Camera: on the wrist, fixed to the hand. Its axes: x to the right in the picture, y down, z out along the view.
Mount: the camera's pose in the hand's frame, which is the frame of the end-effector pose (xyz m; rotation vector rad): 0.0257 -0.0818 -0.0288 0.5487 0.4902 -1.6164
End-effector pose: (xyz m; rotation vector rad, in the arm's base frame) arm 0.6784 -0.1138 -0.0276 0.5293 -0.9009 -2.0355
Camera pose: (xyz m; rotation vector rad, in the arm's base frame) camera 0.6397 -0.1139 -0.1093 -1.7620 0.4894 1.7986
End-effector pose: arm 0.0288 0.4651 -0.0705 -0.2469 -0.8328 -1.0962
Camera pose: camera -0.0228 0.3933 -0.0895 1.3450 -0.7655 -2.1698
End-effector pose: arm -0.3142 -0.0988 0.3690 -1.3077 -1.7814 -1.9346
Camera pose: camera -0.3971 -0.0933 0.3333 -0.8881 2.3637 1.2430
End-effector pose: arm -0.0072 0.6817 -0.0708 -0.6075 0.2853 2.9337
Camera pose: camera -0.0060 0.7576 -0.1200 -0.8422 0.3591 1.0929
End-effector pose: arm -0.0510 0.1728 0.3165 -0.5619 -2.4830 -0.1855
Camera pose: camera -0.0908 0.1008 0.3542 1.5519 -1.7603 -0.1806
